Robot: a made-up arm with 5 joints.
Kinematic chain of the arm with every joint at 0, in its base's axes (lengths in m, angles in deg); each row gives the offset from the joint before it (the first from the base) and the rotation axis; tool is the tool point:
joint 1: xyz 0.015 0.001 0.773 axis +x
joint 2: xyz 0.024 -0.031 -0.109 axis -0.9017 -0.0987 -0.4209
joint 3: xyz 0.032 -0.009 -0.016 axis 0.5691 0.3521 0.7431
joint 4: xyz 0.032 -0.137 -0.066 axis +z
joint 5: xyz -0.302 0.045 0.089 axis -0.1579 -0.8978 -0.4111
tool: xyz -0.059 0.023 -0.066
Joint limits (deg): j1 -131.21..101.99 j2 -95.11..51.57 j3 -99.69..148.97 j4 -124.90..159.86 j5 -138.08..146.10
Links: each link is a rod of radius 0.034 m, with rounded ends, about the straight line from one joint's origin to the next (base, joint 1, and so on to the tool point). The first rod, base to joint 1, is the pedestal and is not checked.
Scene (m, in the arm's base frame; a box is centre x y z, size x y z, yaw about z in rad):
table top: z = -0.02
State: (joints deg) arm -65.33 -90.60 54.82 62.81 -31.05
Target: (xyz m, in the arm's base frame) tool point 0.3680 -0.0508 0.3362
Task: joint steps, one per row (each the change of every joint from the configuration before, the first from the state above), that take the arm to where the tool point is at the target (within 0.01 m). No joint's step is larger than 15 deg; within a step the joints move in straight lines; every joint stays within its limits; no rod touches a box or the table.
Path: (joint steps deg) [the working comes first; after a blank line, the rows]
Joints at the target: -78.56 -90.63 45.70 141.59 -54.53
Straight joint move there: clear.

1: -2.21 -0.01 -1.52 13.13 -3.91
2: -2.20 0.00 -1.52 13.13 -3.92
3: -2.21 -0.01 -1.52 13.13 -3.91
4: -2.20 0.00 -1.52 13.13 -3.91
5: -2.21 -0.01 -1.52 13.13 -3.91
6: -2.20 0.00 -1.52 13.13 -3.92

